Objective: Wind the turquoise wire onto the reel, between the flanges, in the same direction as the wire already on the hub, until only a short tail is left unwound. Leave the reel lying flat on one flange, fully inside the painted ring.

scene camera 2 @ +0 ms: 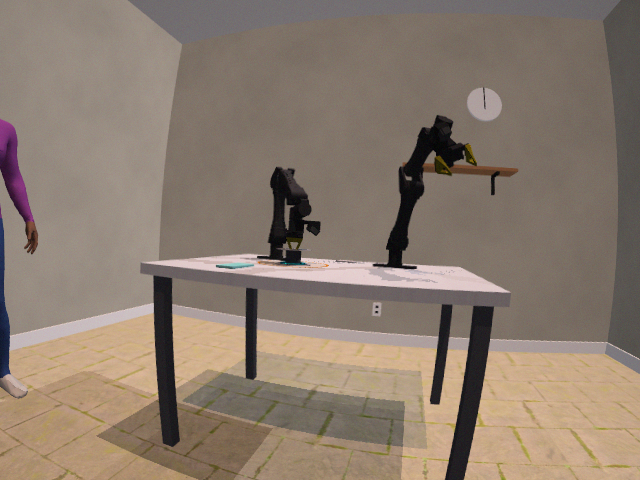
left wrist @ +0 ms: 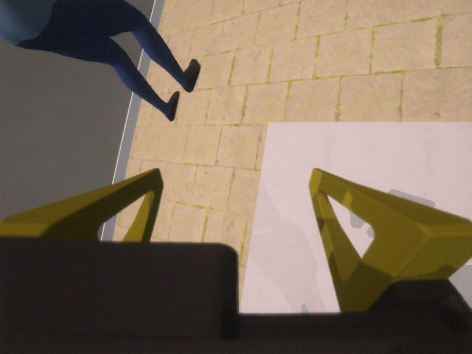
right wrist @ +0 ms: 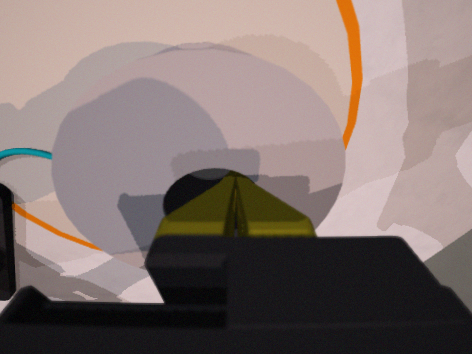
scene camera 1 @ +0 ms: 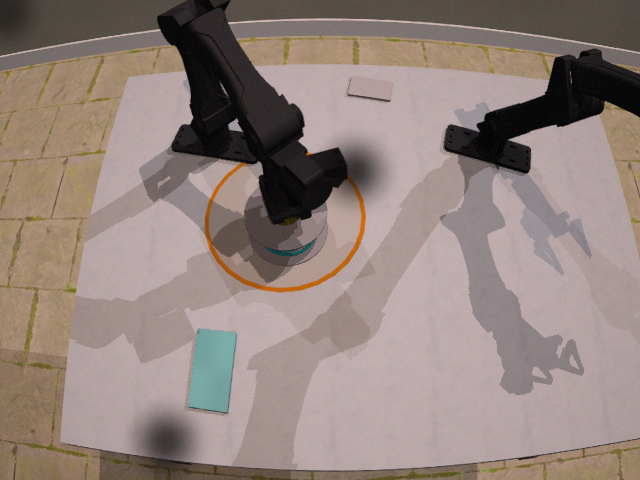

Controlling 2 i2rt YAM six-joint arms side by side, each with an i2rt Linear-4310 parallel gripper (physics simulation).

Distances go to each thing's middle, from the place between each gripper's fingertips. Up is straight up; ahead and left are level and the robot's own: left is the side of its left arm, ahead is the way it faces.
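My right hand is 2 cm past the grey reel (right wrist: 122, 159) and 1 cm to the left of it. The turquoise slab (scene camera 1: 211, 379) is 3 cm below my right hand, 27 cm ahead of it and 13 cm to the right of it. The pale slab (scene camera 1: 362, 87) is also 3 cm below my right hand, but it's 38 cm behind it and 16 cm to the left of it.
My left hand is 33 cm above the grey reel, 65 cm to the left of it and 27 cm past it. The turquoise slab is 36 cm below my left hand, 78 cm to the right of it and 1 cm ahead of it, and the pale slab is 36 cm below my left hand, 63 cm behind it and 49 cm to the right of it.
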